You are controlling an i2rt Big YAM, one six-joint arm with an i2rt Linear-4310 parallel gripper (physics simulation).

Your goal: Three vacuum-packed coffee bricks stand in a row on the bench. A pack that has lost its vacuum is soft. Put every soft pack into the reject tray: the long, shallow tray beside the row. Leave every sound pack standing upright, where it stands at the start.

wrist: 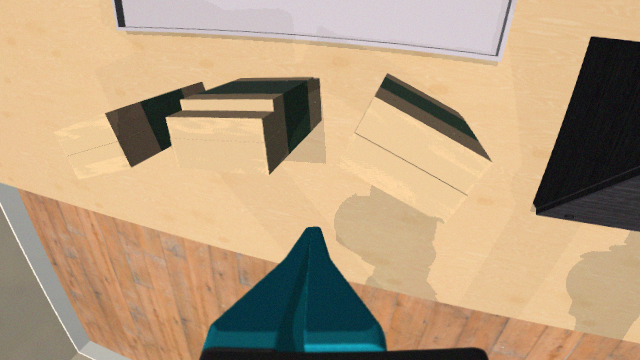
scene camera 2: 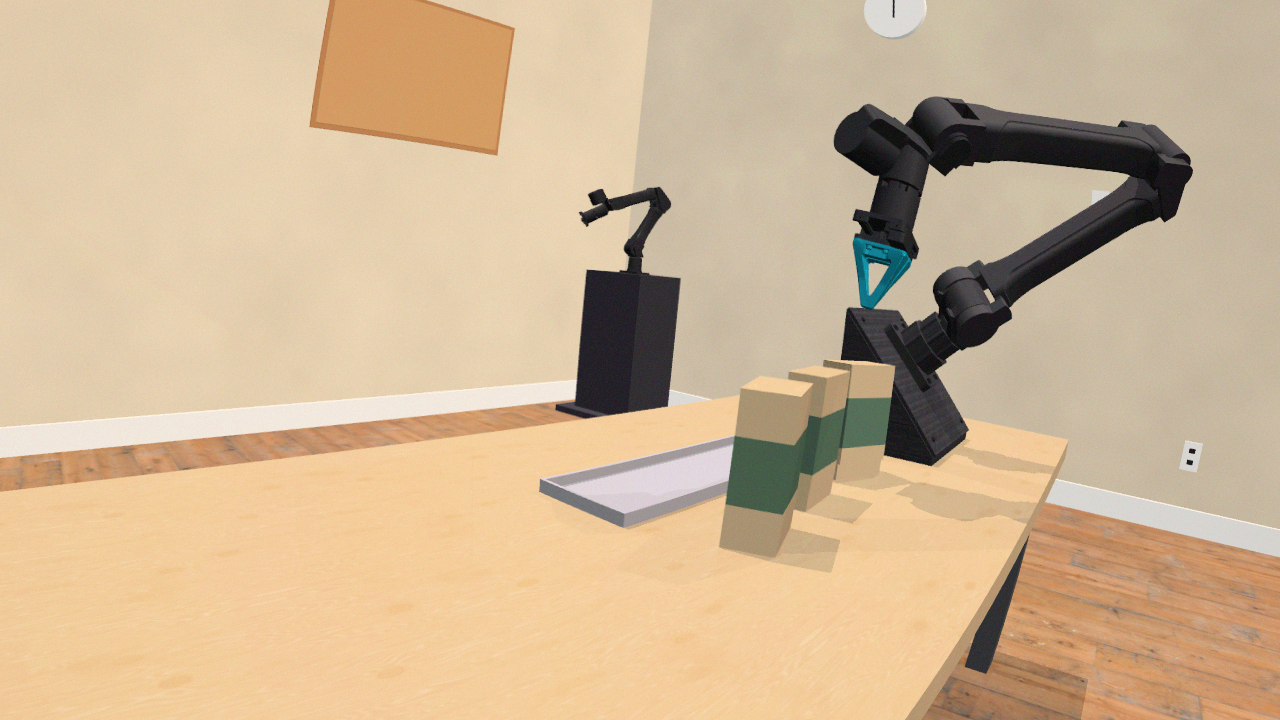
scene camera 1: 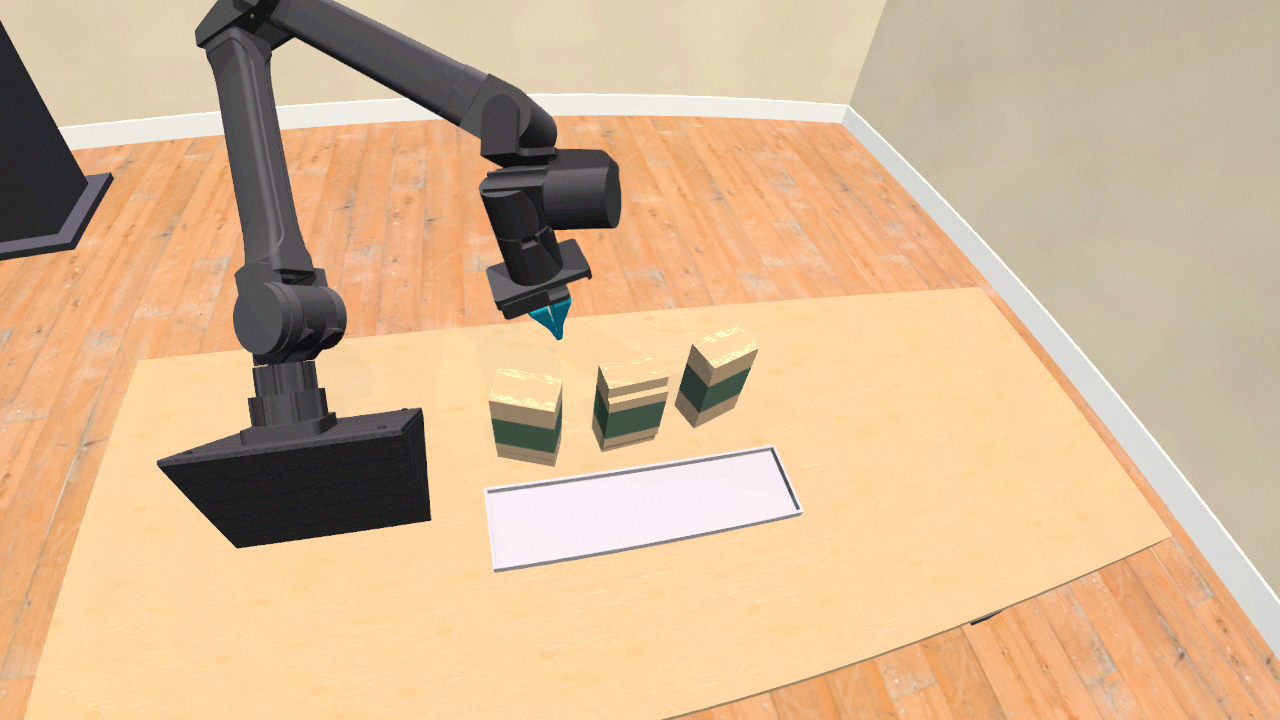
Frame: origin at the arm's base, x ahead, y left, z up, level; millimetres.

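Seen in the pictures: gripper, fingertip midpoint: [wrist: 314,236] [scene camera 2: 866,308] [scene camera 1: 558,336]; arm's base, link origin: [scene camera 2: 909,358] [scene camera 1: 293,433].
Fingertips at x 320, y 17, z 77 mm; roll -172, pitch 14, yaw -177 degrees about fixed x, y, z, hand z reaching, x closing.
Note:
Pixels of each thing's top centre, then the offset from my fingertips to it.
- middle pack, top centre: [wrist: 214,140] [scene camera 2: 817,370] [scene camera 1: 635,372] 97 mm ahead, 16 mm right, 69 mm down
- far pack, top centre: [scene camera 2: 779,385] [wrist: 90,149] [scene camera 1: 726,345] 234 mm ahead, 5 mm left, 69 mm down
Three tan packs with green bands stand upright in a row. The pack nearest the arm's base [scene camera 1: 526,425] [scene camera 2: 866,420] [wrist: 412,155] is turned at an angle and has a small offset near its foot. The middle pack [scene camera 1: 631,416] [scene camera 2: 825,438] [wrist: 217,140] has a step near its top. The far pack [scene camera 1: 714,385] [scene camera 2: 767,465] [wrist: 140,132] is partly behind the middle one in the wrist view. The long, shallow reject tray [scene camera 1: 640,514] [scene camera 2: 648,488] [wrist: 310,20] holds no pack. My gripper [scene camera 1: 559,334] [scene camera 2: 868,305] [wrist: 314,236] is shut and empty, above and behind the row.
The arm's dark wedge base [scene camera 1: 331,479] [scene camera 2: 913,402] [wrist: 585,130] stands beside the row, at the end near the first pack. The bench edge behind the row crosses the wrist view under the gripper. A second arm on a dark pedestal [scene camera 2: 626,340] stands away from the bench.

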